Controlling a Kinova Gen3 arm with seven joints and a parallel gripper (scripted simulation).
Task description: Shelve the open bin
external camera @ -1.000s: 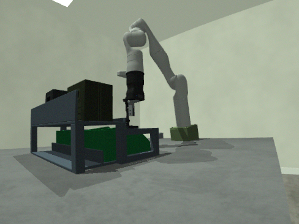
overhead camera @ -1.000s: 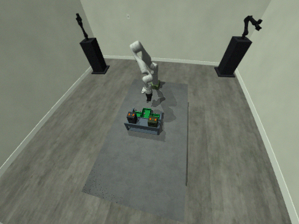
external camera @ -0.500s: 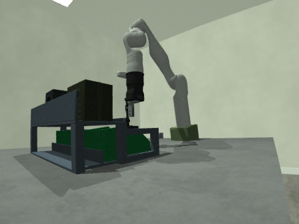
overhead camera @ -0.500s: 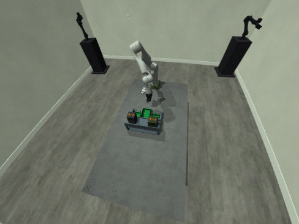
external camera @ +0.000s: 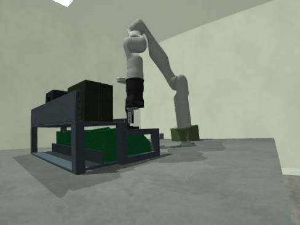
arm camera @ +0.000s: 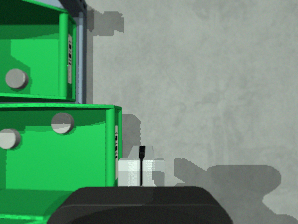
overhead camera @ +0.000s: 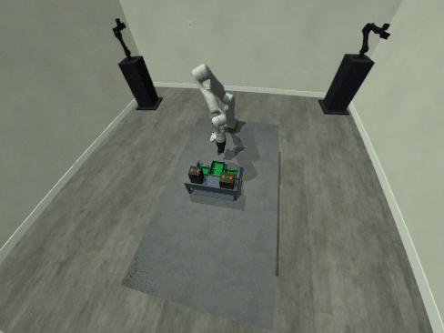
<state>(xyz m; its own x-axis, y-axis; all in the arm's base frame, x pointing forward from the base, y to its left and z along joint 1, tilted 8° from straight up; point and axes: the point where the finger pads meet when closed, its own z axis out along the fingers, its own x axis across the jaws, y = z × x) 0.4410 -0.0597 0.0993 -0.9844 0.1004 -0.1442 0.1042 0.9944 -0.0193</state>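
Now: the blue-grey edge strip 80 mm ahead of my hand and 120 mm below it.
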